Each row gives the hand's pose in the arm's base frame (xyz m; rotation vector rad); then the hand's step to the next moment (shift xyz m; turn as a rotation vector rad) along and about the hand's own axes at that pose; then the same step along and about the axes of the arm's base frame.
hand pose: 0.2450 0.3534 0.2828 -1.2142 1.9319 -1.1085
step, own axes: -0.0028 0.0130 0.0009 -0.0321 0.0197 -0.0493
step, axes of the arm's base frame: -0.0035 0.0053 -0.0117 -0.0353 0.0504 0.0078
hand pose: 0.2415 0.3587 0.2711 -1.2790 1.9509 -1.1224
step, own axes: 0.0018 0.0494 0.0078 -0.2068 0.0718 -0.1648
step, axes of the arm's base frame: -0.0173 0.0055 -0.0466 -0.0811 0.2609 0.0207
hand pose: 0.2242 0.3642 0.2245 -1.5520 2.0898 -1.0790
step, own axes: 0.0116 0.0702 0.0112 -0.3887 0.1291 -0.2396
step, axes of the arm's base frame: -0.0442 -0.0062 -0.0565 -0.1032 0.4632 -0.0033
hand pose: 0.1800 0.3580 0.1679 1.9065 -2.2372 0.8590
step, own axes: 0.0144 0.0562 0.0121 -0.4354 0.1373 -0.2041
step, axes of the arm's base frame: -0.0520 -0.0144 -0.0245 -0.0901 0.4888 -0.0551
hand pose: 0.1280 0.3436 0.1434 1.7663 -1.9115 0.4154
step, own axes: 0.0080 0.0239 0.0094 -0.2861 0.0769 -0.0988
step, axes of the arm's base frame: -0.0253 -0.0091 -0.0007 -0.0514 0.3007 -0.0669
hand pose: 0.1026 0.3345 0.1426 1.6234 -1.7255 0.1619
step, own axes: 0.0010 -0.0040 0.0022 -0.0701 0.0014 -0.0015
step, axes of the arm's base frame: 0.0028 -0.0028 -0.0025 -0.0065 0.0577 -0.0394
